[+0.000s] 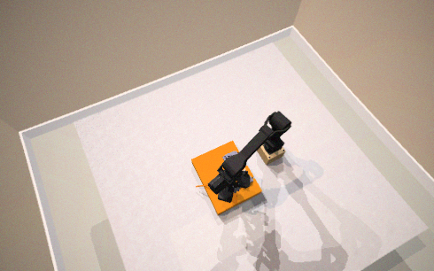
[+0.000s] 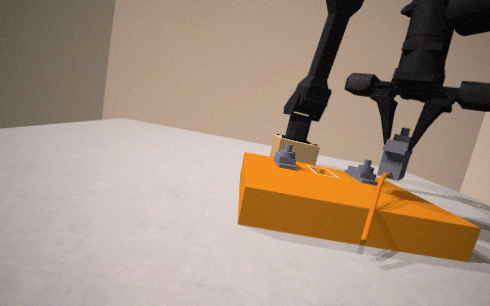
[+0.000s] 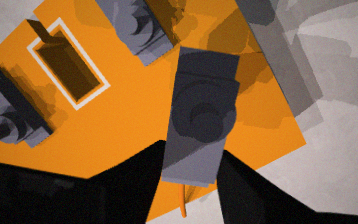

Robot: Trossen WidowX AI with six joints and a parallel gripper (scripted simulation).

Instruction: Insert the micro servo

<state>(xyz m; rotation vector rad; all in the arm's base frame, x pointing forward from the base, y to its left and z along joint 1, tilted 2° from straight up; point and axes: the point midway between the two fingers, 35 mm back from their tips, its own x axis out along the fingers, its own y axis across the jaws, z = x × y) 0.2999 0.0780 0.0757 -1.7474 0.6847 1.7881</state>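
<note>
Now: the orange deck 1 cm ahead of my gripper tip, 7 cm to the right of it and 10 cm below it.
</note>
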